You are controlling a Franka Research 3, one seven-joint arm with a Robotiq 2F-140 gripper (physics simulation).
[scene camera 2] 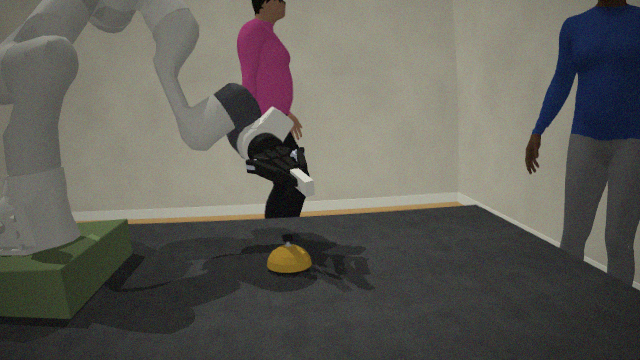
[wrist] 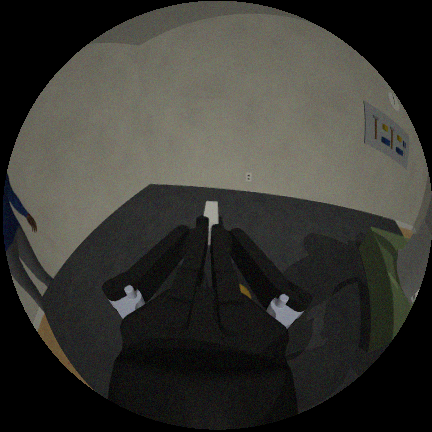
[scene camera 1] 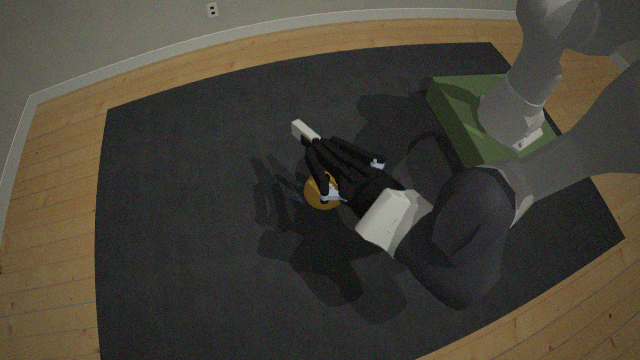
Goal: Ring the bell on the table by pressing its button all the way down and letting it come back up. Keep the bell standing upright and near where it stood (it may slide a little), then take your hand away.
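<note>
The yellow dome bell (scene camera 1: 315,193) (scene camera 2: 289,260) (wrist: 245,291) stands upright on the dark table top (scene camera 1: 175,200) (scene camera 2: 450,300). In the scene camera 2 view its black button (scene camera 2: 287,238) shows raised on a short light stem, with a gap between it and the fingers above. In the scene camera 1 view the gripper hides part of the bell and its button; in the wrist view a small yellow patch of the bell shows beside the right finger linkage. My gripper (scene camera 1: 305,131) (scene camera 2: 302,182) (wrist: 210,210) is shut and empty, its pale fingertips together, well above the bell and not touching it.
The arm stands on a green block (scene camera 1: 447,120) (scene camera 2: 30,292) (wrist: 377,290) to one side of the bell. A person in pink (scene camera 2: 265,65) stands behind the table, behind the gripper in the scene camera 2 view. A person in blue (scene camera 2: 600,75) stands at the right.
</note>
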